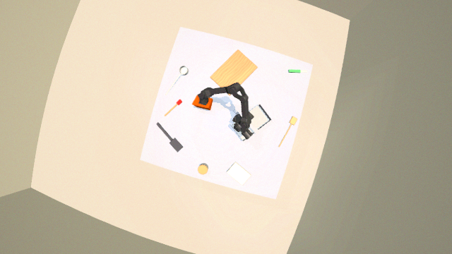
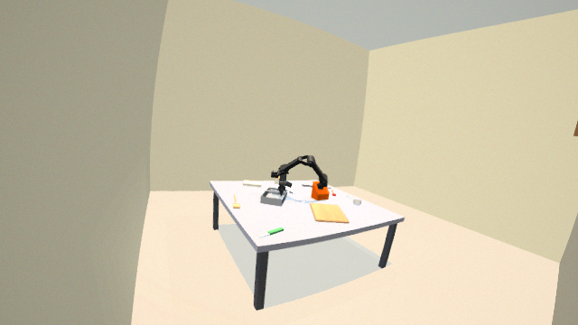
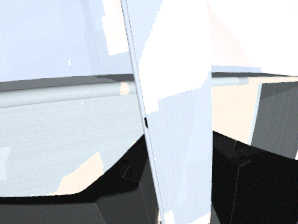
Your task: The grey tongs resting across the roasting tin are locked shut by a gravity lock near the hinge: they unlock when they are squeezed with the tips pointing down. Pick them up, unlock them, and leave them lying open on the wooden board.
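Right now the roasting tin is 50 mm ahead of my gripper tip and 20 mm to the right of it. The rest, counted from my gripper tip: red-tipped spatula 620 mm behind, 70 mm to the right, 30 mm below; white block 470 mm to the right, 80 mm ahead, 20 mm below; wooden board 370 mm to the left, 210 mm behind, 30 mm below.
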